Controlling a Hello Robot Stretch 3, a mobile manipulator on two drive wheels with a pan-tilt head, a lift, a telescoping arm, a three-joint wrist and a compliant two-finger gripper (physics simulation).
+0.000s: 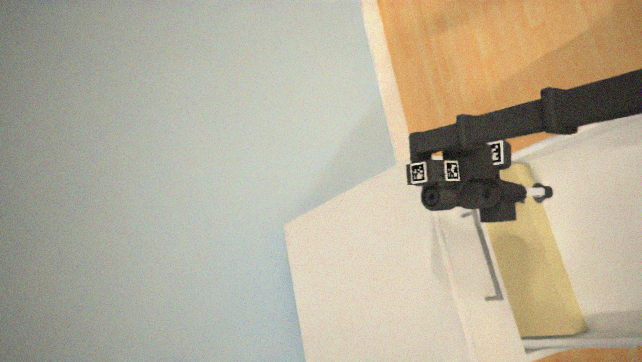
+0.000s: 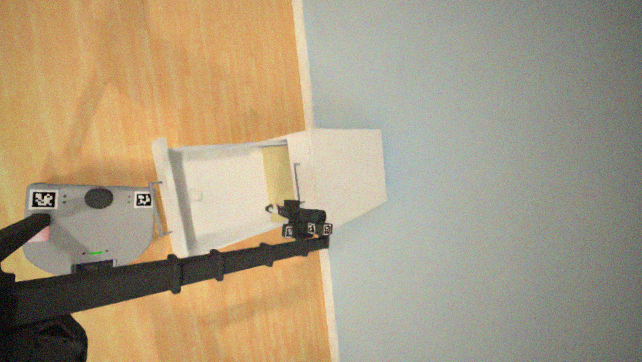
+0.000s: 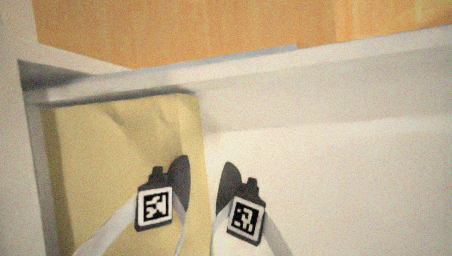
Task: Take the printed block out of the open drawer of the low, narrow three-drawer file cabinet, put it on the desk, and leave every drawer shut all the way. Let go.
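Note:
A low white file cabinet (image 1: 370,260) (image 2: 350,165) stands at the wall. One of its drawers (image 2: 167,195) (image 3: 250,62) is pulled far out, below a shut drawer front with a grey handle (image 1: 487,255) (image 2: 296,182). The printed block (image 2: 197,194) looks like a small pale block on the drawer floor near the drawer's front, apart from the gripper. My gripper (image 1: 532,192) (image 2: 276,209) (image 3: 204,176) is partly open, its fingers a narrow gap apart with nothing seen between them. It is over the front edge of a yellow slab (image 1: 540,280) (image 2: 277,170) (image 3: 100,165) at the drawer's rear. The desk does not show.
My grey base (image 2: 100,230) is close to the open drawer's front handle (image 2: 159,210). My dark arm (image 1: 525,117) (image 2: 195,270) reaches along the drawer's side. A blue-grey wall (image 1: 150,150) (image 2: 475,175) rises behind the cabinet, and wood floor (image 2: 225,60) surrounds the drawer.

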